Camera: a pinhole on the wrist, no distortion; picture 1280 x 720 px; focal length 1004.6 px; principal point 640.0 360.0 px. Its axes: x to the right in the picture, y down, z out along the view. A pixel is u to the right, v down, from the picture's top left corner.
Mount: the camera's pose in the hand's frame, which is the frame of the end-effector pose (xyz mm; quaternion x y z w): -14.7 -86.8 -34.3 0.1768 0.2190 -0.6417 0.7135
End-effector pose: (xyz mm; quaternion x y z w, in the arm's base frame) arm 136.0 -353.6 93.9 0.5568 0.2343 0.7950 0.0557
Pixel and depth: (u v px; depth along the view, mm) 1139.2 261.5 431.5
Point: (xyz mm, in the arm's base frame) 245.9 155.4 -68.2
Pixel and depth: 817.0 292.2 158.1
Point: 182.4 -157.8 23.4
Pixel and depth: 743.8 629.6 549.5
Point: 355.1 195.6 179.3
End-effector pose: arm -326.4 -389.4 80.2 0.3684 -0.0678 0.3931 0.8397
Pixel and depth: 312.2 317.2 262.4
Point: -181.5 -617.8 155.4
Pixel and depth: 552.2 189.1 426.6
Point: -94.8 -777.2 143.5
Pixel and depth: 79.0 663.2 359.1
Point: -118.0 -615.5 336.5
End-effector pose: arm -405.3 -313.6 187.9 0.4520 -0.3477 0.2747 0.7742
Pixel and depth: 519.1 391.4 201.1
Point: -316.0 -520.8 156.9
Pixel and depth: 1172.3 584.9 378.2
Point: -53.5 -651.9 113.9
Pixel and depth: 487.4 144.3 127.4
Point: -344.7 -454.6 119.7
